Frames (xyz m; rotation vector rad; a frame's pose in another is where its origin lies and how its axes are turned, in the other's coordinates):
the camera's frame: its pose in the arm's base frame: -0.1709 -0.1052 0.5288 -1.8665 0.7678 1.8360
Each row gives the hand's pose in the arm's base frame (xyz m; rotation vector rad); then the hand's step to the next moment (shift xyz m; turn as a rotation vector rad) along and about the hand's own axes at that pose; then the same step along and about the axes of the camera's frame.
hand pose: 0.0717 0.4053 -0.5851 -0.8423 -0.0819 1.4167
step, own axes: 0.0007 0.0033 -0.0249 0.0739 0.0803 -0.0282
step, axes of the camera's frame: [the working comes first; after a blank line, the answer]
step, axes of the arm's base frame: 0.0104 -0.0112 -0.0200 -0.0369 0.0461 -0.0960

0.0208 0.0001 -0.0142 0.0917 -0.0201 0.0624
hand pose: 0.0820 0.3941 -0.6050 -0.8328 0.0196 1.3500
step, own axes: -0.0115 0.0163 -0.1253 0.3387 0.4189 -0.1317
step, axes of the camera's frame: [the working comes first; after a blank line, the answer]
step, axes of the arm's base frame: 0.0383 -0.0771 -0.0932 -0.2115 0.2090 -0.4681

0.0996 0.0262 -0.0741 0.4492 -0.0658 0.3185
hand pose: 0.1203 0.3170 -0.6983 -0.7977 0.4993 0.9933
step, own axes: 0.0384 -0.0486 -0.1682 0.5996 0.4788 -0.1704
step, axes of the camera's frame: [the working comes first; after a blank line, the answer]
step, axes of the arm's base frame: 0.0577 -0.1258 -0.1139 -0.1418 0.3383 -0.6952

0.1246 0.0492 -0.1191 0.6610 -0.2292 0.3583
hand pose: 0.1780 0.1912 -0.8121 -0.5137 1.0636 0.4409
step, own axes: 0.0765 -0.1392 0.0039 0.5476 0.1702 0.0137
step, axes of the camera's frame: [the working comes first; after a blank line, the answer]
step, axes of the arm's base frame: 0.1145 -0.1018 -0.0420 0.1426 0.1958 -0.5200

0.0497 0.0009 -0.1509 0.4953 -0.2865 0.0403
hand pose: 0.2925 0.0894 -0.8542 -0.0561 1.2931 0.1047
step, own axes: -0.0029 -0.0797 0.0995 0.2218 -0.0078 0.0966
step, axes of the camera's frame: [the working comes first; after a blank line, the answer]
step, axes of the arm's base frame: 0.1031 -0.0694 0.0287 0.1532 0.0122 -0.1870

-0.0237 -0.0103 -0.1249 0.1819 -0.1237 -0.1010
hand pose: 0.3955 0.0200 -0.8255 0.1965 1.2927 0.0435
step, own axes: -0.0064 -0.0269 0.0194 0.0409 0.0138 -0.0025
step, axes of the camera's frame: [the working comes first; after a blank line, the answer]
step, axes of the arm's base frame: 0.0147 -0.0297 0.0066 0.0100 0.0197 -0.0372

-0.0039 0.0138 -0.0306 0.0349 -0.0247 0.0067
